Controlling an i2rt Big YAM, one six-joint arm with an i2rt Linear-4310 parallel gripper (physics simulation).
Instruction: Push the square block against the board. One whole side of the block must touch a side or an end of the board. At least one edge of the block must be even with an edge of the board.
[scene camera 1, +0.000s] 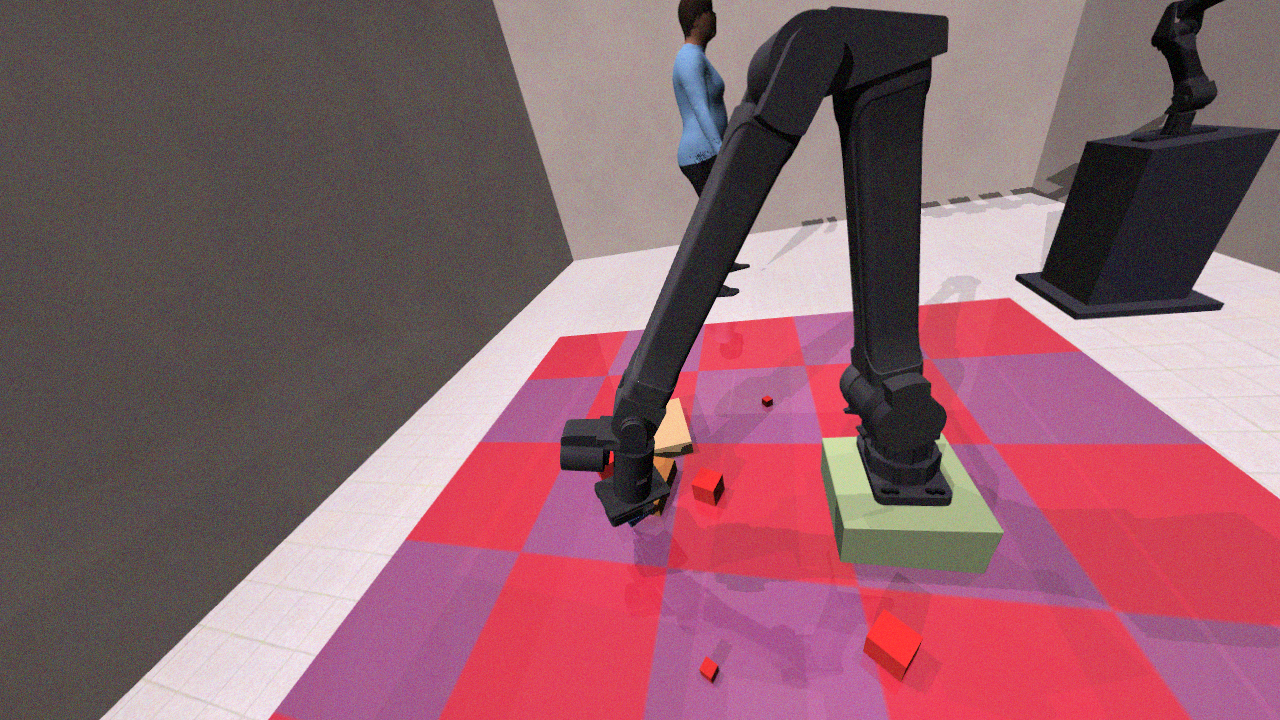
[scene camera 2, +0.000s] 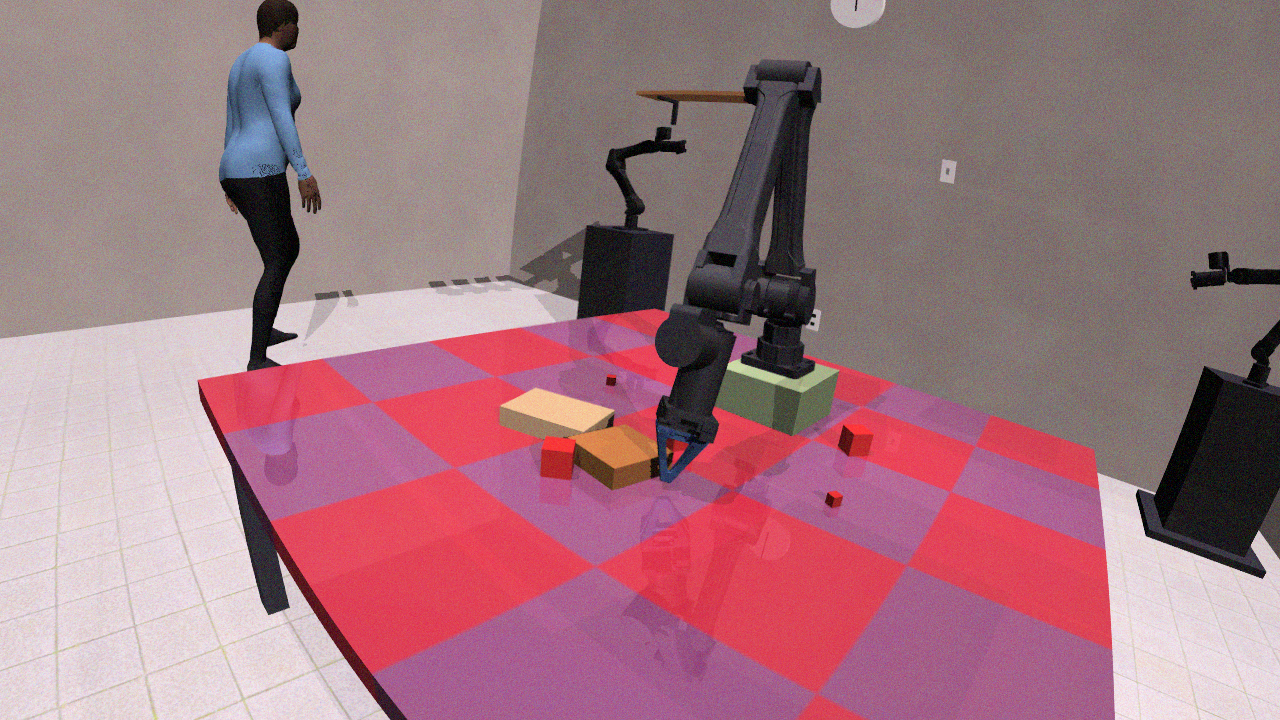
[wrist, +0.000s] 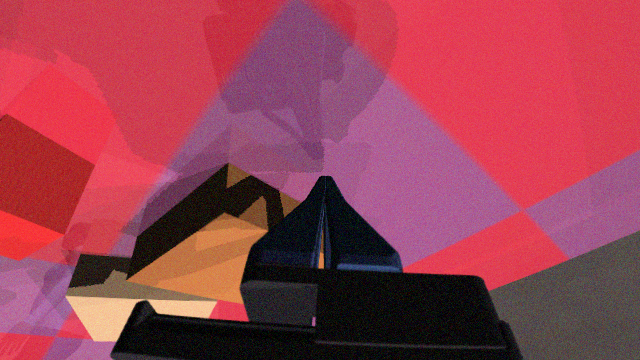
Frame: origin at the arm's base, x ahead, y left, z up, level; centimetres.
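Seen in the pictures: gripper, fingertip midpoint: (scene camera 1: 630, 523) (scene camera 2: 665, 481) (wrist: 325, 184); arm's base, origin of the base link: (scene camera 1: 898, 470) (scene camera 2: 777, 366).
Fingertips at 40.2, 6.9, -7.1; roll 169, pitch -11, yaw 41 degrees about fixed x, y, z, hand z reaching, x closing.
Note:
Offsets run from my fingertips to a thing's top centre, as dx, dy, dz.
The square block @(-0.2, -8.3, +2.0) (scene camera 1: 664, 469) (scene camera 2: 619, 447) (wrist: 200, 260) is orange-brown and lies flat. The board @(-1.5, -22.5, +2.0) (scene camera 1: 673, 428) (scene camera 2: 556, 410) (wrist: 100, 312) is a pale tan rectangular slab, lying flat behind and left of the block in scene camera 2. Their near corners are close together, with their sides at an angle to each other. I cannot tell whether they touch. My gripper (scene camera 1: 637, 521) (scene camera 2: 667, 480) (wrist: 325, 184) is shut and empty. Its blue fingertips are low, beside the block's right corner in scene camera 2. The gripper hides part of the block in scene camera 1 and the wrist view.
One red cube @(+7.9, -11.7, +2.8) (scene camera 1: 605, 468) (scene camera 2: 557, 457) is close to the block's left corner in scene camera 2. Another red cube @(-12.5, -7.6, +2.8) (scene camera 1: 707, 486) (wrist: 40, 175) lies on the block's robot-base side. Small red cubes (scene camera 1: 767, 401) (scene camera 2: 833, 498) and a larger one @(-34.7, +13.0, +2.8) (scene camera 1: 893, 642) lie farther off. The arm stands on a green base (scene camera 1: 917, 544) (scene camera 2: 760, 398).

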